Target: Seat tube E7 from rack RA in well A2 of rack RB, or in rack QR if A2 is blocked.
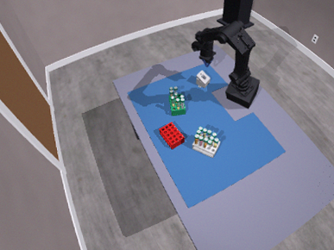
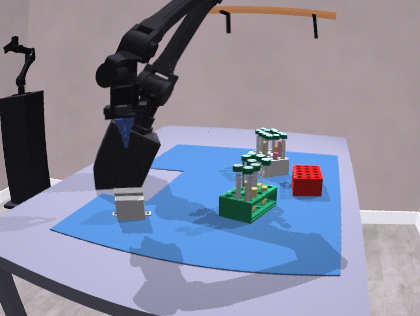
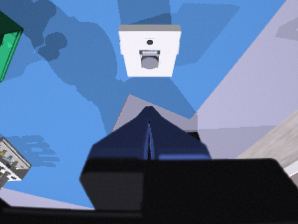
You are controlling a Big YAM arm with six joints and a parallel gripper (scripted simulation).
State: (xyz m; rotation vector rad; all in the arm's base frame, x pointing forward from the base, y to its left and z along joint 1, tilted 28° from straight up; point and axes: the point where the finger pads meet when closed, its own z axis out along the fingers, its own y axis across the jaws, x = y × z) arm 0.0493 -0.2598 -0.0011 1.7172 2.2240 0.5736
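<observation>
The grey done button box lies 140 mm below my hand, 10 mm to the right of it and 10 mm behind it. The rest, counted from my hand: green rack ra 280 mm ahead, 140 mm below, 50 mm to the left; red rack QR 440 mm ahead, 210 mm to the left, 140 mm below; white rack RB 370 mm to the left, 320 mm ahead, 140 mm below.
</observation>
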